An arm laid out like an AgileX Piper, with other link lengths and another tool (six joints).
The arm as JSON. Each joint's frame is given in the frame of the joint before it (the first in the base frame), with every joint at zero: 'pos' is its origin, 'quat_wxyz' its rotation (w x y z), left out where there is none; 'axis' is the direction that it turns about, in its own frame. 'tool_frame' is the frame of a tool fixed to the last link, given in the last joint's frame.
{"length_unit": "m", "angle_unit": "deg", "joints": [
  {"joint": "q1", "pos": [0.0, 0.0, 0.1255], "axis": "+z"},
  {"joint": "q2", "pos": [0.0, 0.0, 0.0], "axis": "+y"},
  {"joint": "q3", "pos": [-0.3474, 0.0, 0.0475], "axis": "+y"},
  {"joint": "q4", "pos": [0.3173, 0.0, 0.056], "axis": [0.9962, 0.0, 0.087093]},
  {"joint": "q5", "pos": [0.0, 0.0, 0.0], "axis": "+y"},
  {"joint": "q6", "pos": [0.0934, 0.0, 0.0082], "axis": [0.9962, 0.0, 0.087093]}
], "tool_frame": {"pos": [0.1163, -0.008, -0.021], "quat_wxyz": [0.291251, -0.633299, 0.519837, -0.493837]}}
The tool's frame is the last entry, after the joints.
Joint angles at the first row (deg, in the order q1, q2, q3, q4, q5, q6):
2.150 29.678 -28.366 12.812 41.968 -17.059
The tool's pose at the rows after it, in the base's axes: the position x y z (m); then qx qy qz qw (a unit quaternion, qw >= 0):
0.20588 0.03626 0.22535 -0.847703 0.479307 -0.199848 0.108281
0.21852 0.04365 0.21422 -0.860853 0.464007 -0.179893 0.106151
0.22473 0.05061 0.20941 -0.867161 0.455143 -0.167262 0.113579
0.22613 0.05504 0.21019 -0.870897 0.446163 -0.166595 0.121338
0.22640 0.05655 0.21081 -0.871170 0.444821 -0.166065 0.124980
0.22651 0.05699 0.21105 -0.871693 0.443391 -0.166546 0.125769
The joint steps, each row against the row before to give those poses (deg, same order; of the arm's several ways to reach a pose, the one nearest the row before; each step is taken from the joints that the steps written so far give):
-0.002 6.393 0.000 5.279 -2.903 -5.429
0.003 4.577 0.001 4.196 -1.438 -5.036
-0.004 2.274 0.000 3.724 -0.632 -3.498
0.002 0.324 -0.001 2.356 -0.044 -2.508
0.002 0.015 0.001 0.751 -0.020 -0.549
-0.002 0.000 -0.001 0.257 0.003 -0.342

